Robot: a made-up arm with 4 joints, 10 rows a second.
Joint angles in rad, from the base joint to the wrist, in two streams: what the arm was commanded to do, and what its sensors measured. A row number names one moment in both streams.
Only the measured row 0 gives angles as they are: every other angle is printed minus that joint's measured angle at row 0.
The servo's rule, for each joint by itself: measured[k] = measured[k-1] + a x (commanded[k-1-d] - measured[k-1]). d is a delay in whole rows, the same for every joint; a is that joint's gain. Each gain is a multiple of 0.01, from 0.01 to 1. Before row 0 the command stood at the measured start. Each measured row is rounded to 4 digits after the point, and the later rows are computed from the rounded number. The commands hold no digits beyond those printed.
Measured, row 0: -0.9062, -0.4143, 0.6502, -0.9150
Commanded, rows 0 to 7: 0.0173, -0.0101, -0.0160, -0.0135; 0.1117, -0.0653, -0.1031, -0.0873; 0.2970, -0.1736, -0.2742, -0.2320; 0.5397, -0.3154, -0.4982, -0.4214; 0.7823, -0.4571, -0.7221, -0.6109; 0.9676, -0.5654, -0.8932, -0.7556; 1.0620, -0.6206, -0.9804, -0.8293; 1.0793, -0.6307, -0.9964, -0.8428
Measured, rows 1 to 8: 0.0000, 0.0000, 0.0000, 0.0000; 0.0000, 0.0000, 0.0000, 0.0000; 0.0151, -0.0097, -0.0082, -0.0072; 0.0991, -0.0631, -0.0566, -0.0497; 0.2713, -0.1692, -0.1676, -0.1463; 0.5048, -0.3096, -0.3362, -0.2921; 0.7462, -0.4512, -0.5330, -0.4611; 0.9388, -0.5608, -0.7167, -0.6172
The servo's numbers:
d 2
a 0.87 0.96 0.51 0.53

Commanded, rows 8 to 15: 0.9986, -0.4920, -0.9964, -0.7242; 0.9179, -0.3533, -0.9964, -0.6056; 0.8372, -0.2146, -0.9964, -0.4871; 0.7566, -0.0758, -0.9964, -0.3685; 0.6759, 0.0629, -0.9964, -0.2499; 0.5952, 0.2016, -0.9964, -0.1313; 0.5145, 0.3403, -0.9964, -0.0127; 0.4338, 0.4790, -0.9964, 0.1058
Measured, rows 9 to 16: 1.0460, -0.6182, -0.8512, -0.7296; 1.0750, -0.6302, -0.9253, -0.7896; 1.0085, -0.4975, -0.9616, -0.7549; 0.9297, -0.3591, -0.9793, -0.6758; 0.8492, -0.2204, -0.9880, -0.5758; 0.7686, -0.0816, -0.9923, -0.4659; 0.6880, 0.0571, -0.9944, -0.3514; 0.6073, 0.1958, -0.9954, -0.2347
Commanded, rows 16 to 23: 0.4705, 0.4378, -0.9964, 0.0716; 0.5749, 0.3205, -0.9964, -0.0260; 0.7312, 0.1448, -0.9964, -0.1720; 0.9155, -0.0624, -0.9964, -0.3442; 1.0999, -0.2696, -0.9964, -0.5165; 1.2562, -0.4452, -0.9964, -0.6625; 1.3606, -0.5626, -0.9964, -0.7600; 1.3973, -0.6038, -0.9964, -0.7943
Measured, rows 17 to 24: 0.5266, 0.3345, -0.9959, -0.1170; 0.4459, 0.4732, -0.9962, 0.0011; 0.4673, 0.4392, -0.9963, 0.0385; 0.5609, 0.3252, -0.9964, 0.0043; 0.7091, 0.1520, -0.9964, -0.0891; 0.8887, -0.0538, -0.9964, -0.2243; 1.0724, -0.2610, -0.9964, -0.3792; 1.2323, -0.4378, -0.9964, -0.5293
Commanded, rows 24 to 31: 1.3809, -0.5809, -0.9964, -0.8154; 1.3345, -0.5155, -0.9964, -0.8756; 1.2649, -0.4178, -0.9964, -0.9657; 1.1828, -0.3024, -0.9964, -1.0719; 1.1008, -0.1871, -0.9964, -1.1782; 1.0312, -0.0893, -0.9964, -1.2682; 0.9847, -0.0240, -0.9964, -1.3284; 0.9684, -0.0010, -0.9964, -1.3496
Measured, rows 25 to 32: 1.3439, -0.5576, -0.9964, -0.6516; 1.3904, -0.6020, -0.9964, -0.7272; 1.3821, -0.5817, -0.9964, -0.7739; 1.3407, -0.5181, -0.9964, -0.8278; 1.2748, -0.4218, -0.9964, -0.9009; 1.1948, -0.3072, -0.9964, -0.9915; 1.1130, -0.1919, -0.9964, -1.0905; 1.0418, -0.0934, -0.9964, -1.1847
